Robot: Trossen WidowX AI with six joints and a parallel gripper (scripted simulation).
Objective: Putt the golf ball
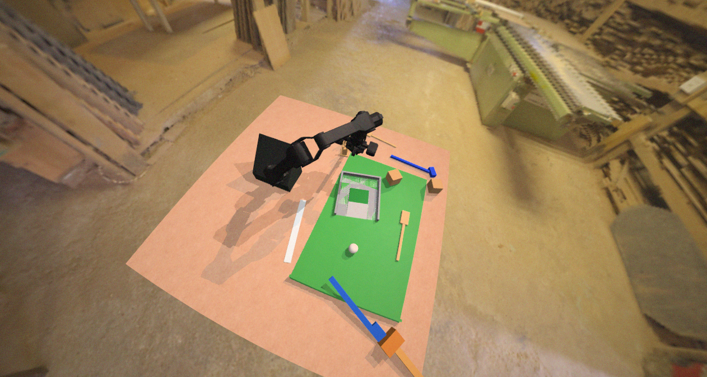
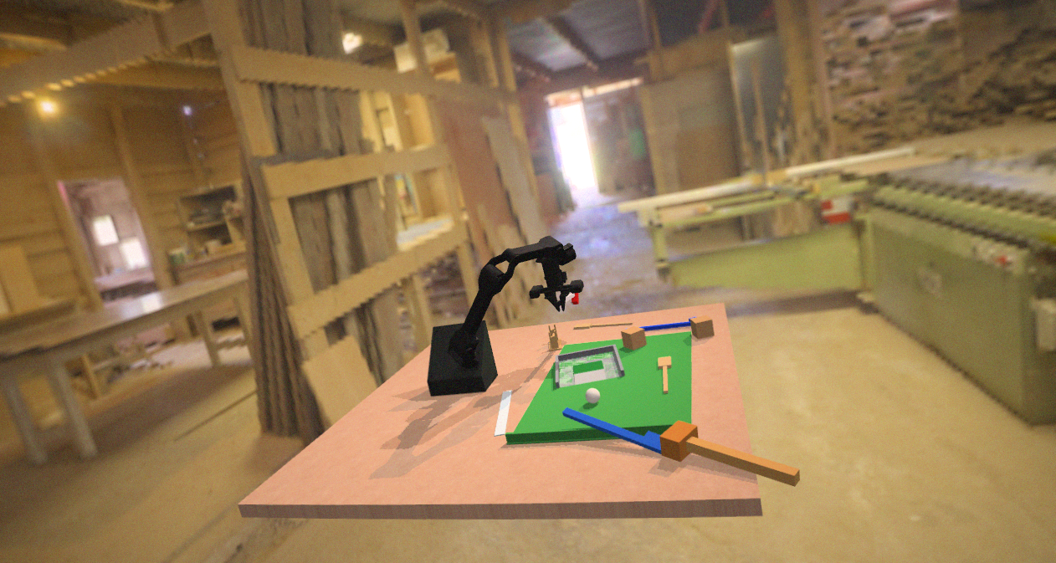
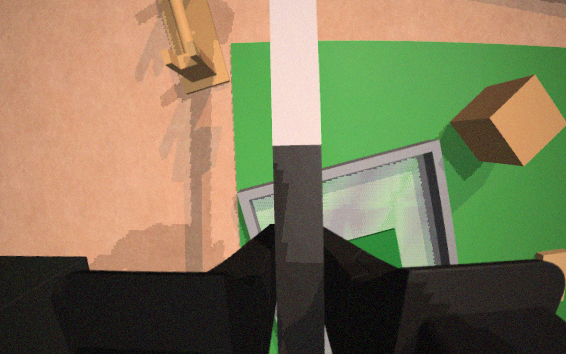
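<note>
The white strip lies 390 mm to the right of my gripper tip, 180 mm below it and 130 mm behind it. Also, from my gripper tip: blue putter (330 mm ahead, 210 mm to the left, 170 mm below); then white golf ball (380 mm to the right, 160 mm below, 150 mm ahead); then green mat (220 mm to the right, 180 mm below, 180 mm ahead).
</note>
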